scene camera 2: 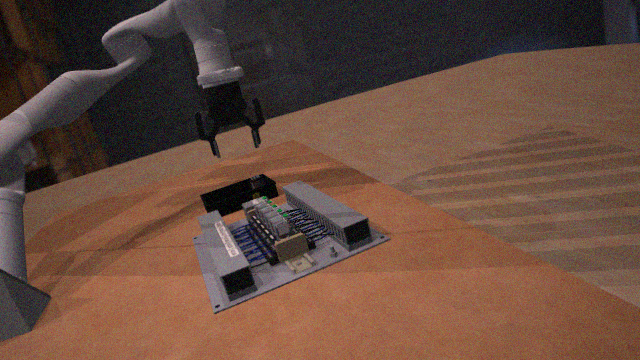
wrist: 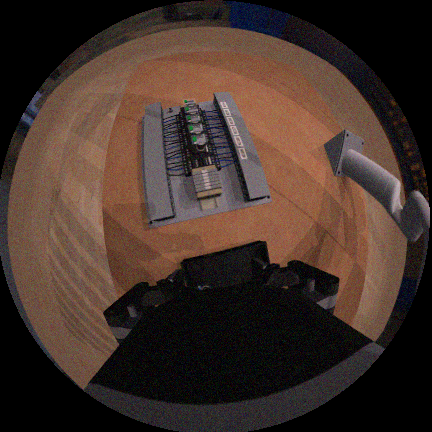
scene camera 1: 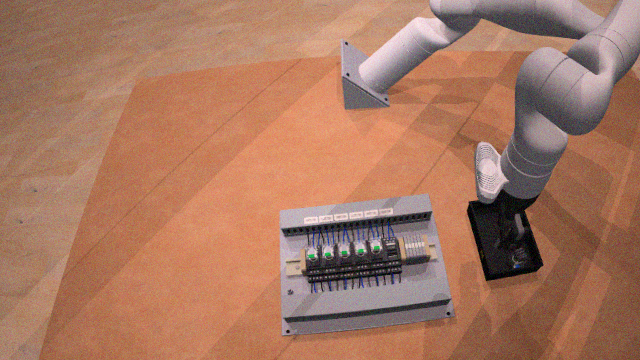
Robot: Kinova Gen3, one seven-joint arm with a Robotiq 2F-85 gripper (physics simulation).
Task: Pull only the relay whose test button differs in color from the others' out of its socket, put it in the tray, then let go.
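Places are measured from the arm's base along level axes (x right, y ahead, z up), in centimetres.
Where they show: gripper, fingertip midpoint: (scene camera 2: 238, 152) (wrist: 217, 272) (scene camera 1: 494, 223); arm's base, link origin: (wrist: 348, 161) (scene camera 1: 372, 78).
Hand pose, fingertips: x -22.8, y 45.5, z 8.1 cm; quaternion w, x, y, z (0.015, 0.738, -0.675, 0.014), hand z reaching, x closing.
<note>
Each offset is from my fingertips to the centre of the thing. "pt": to the spot under its first point.
The relay with the blue test button @[dy +2.1, dx -7.3, dz -10.0 cm] (scene camera 1: 518, 258) (scene camera 2: 256, 181) lies in the front end of the black tray @[dy -3.0, dx -5.0, dz -10.7 cm] (scene camera 1: 476, 241) (scene camera 2: 222, 200) (wrist: 226, 251); in the wrist view a small blue and pale bit of it shows at the tray's lower left. My gripper (scene camera 1: 509, 237) (scene camera 2: 237, 150) (wrist: 217, 272) is open, above the tray and apart from the relay, with nothing between its fingers. Several relays with green test buttons @[dy +2.8, dx +26.4, dz -7.7 cm] (scene camera 1: 344, 250) @[dy +3.3, dx +29.4, dz -7.7 cm] (scene camera 2: 274, 216) @[dy +2.3, dx +23.5, dz -7.7 cm] (wrist: 195, 129) sit in a row in their sockets. The socket at the terminal-block end @[pt dy +0.5, dx +17.8, dz -9.4 cm] (scene camera 1: 391, 247) (wrist: 202, 160) is empty.
The grey panel (scene camera 1: 370, 307) (scene camera 2: 207, 280) (wrist: 160, 217) carries two raised wire ducts, blue and black wires, and terminal blocks @[dy +0.6, dx +13.5, dz -9.6 cm] (scene camera 1: 415, 249) (wrist: 206, 182). It lies beside the tray, with a gap between them. The arm's angled base bracket (scene camera 1: 361, 92) (wrist: 339, 150) stands behind the panel.
</note>
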